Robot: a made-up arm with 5 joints. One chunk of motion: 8 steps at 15 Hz.
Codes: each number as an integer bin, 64 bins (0 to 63) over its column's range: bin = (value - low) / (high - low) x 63, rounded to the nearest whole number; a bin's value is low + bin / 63 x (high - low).
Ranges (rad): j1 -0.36..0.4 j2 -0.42..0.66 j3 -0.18..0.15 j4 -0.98..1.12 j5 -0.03..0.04
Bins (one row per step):
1: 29 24 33 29 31
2: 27 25 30 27 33
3: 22 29 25 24 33
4: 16 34 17 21 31
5: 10 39 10 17 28
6: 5 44 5 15 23
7: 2 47 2 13 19
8: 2 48 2 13 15
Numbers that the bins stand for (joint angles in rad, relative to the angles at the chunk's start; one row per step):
1: -0.0102 -0.0086 -0.0071 -0.0133 0.0044
2: -0.0343 0.0086 -0.0229 -0.0800 0.0067
3: -0.0946 0.0771 -0.0490 -0.1800 0.0067
4: -0.1670 0.1629 -0.0910 -0.2800 0.0044
5: -0.2394 0.2486 -0.1276 -0.4133 0.0011
6: -0.2997 0.3343 -0.1538 -0.4800 -0.0044
7: -0.3359 0.3857 -0.1695 -0.5467 -0.0089
8: -0.3359 0.4029 -0.1695 -0.5467 -0.0133

